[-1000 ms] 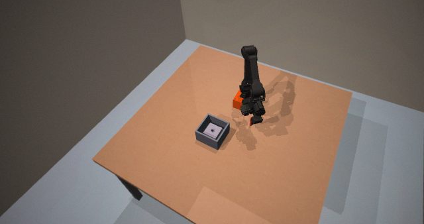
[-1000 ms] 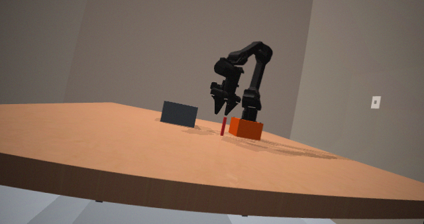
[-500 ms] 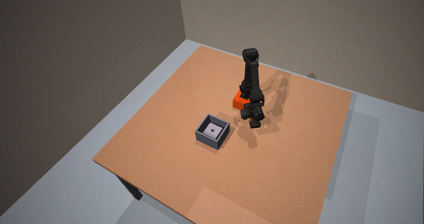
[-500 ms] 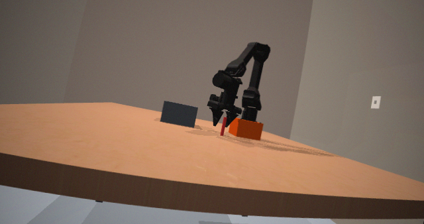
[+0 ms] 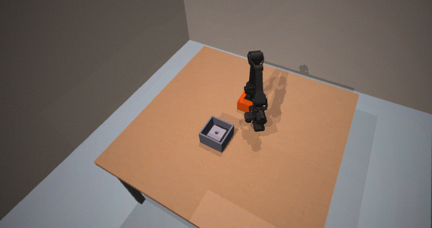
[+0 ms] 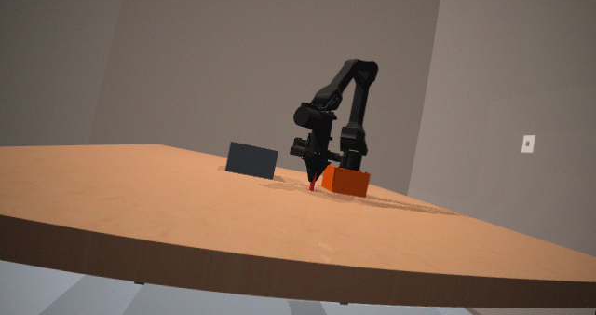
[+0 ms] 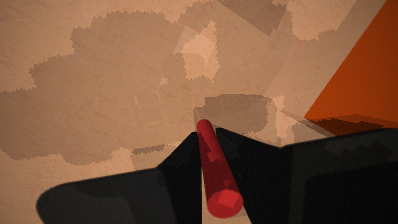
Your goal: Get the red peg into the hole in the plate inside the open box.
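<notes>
The light plate is 19 cm ahead of my gripper tip, 18 cm to the right of it and 2 cm above it. Also, from my gripper tip: grey box (19 cm ahead, 18 cm to the right); then red peg (1 cm above).
</notes>
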